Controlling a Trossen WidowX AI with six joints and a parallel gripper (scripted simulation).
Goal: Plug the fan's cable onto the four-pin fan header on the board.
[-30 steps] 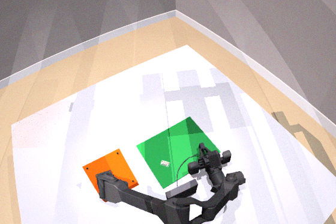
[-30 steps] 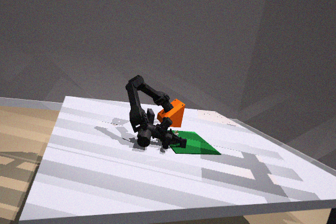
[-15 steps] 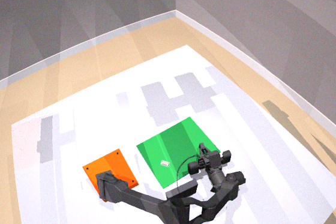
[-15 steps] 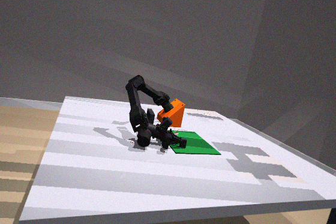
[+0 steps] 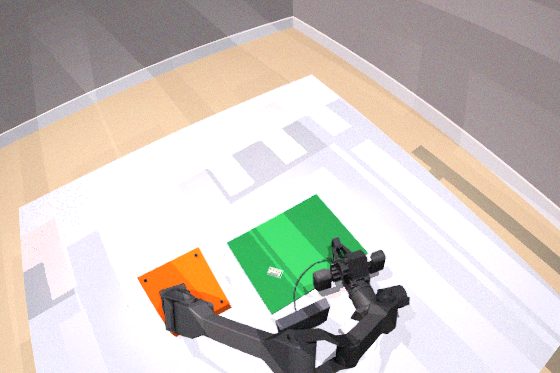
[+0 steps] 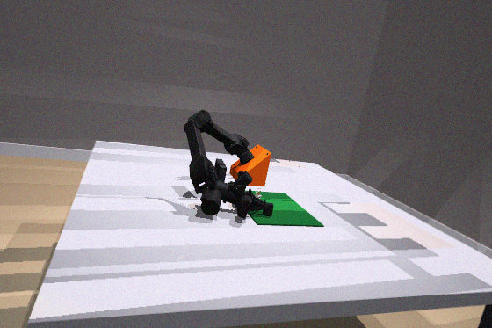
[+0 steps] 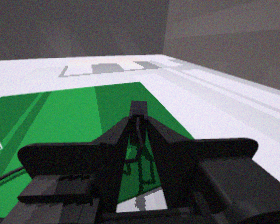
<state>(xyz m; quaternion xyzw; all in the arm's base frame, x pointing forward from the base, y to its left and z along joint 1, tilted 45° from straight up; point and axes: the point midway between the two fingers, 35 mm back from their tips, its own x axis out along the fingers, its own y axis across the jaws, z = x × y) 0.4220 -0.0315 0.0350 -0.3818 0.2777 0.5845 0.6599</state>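
Right now my gripper tip is 1 cm above the dark plug. From my gripper tip the other things lie so: dark fan block 17 cm behind, 14 cm to the right, 3 cm above; then green board 9 cm behind, 6 cm to the left, 5 cm below.
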